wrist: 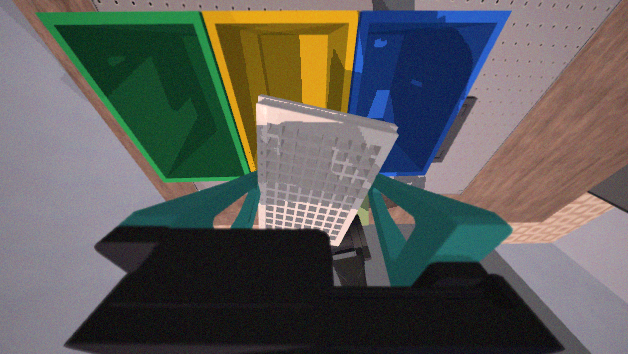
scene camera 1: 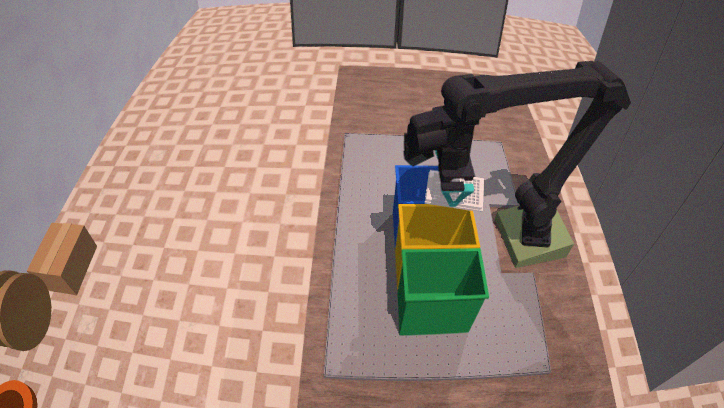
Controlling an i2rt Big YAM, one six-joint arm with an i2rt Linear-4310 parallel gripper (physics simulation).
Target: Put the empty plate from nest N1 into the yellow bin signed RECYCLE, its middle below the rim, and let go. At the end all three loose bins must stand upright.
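Pixels of known places: gripper, between the fingertips: (wrist: 314, 177) (scene camera 1: 450, 190); arm's base, origin of its link: (scene camera 1: 536, 229).
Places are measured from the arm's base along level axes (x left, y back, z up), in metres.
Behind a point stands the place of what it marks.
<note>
My gripper (scene camera 1: 452, 194) @[x 0.151, y -0.281, z 0.233 m] (wrist: 314, 177) @[x 0.151, y -0.281, z 0.233 m] is shut on the white plate (scene camera 1: 476, 193) @[x 0.150, y -0.222, z 0.240 m] (wrist: 312, 155) @[x 0.159, y -0.306, z 0.243 m], its teal fingers at the plate's two long edges. The plate is a gridded block, held above the bins. In the scene view it overlaps the blue bin's right part, beyond the yellow bin's far rim. In the wrist view it covers part of the yellow and blue bins. The yellow bin (scene camera 1: 430, 223) @[x 0.124, y -0.310, z 0.080 m] (wrist: 280, 17) @[x 0.200, y -0.373, z 0.143 m] stands upright between the blue bin (scene camera 1: 411, 186) @[x 0.004, y -0.379, z 0.074 m] (wrist: 435, 18) @[x 0.071, y -0.406, z 0.143 m] and the green bin (scene camera 1: 440, 315) @[x 0.365, y -0.245, z 0.062 m] (wrist: 120, 18) @[x 0.328, y -0.341, z 0.143 m], both upright. The RECYCLE sign and the label N1 are not readable.
The bins stand in a close row on the grey perforated mat (scene camera 1: 362, 324) @[x 0.377, y -0.417, z -0.037 m] (wrist: 530, 65) @[x -0.259, y -0.440, z -0.037 m]. The arm's base sits on an olive block (scene camera 1: 559, 240) @[x 0.034, y 0.071, z 0.010 m] right of them. A flat dark piece (wrist: 456, 129) @[x -0.203, y -0.297, z -0.025 m] lies beside the blue bin. Grey panels (scene camera 1: 344, 22) stand at the back.
</note>
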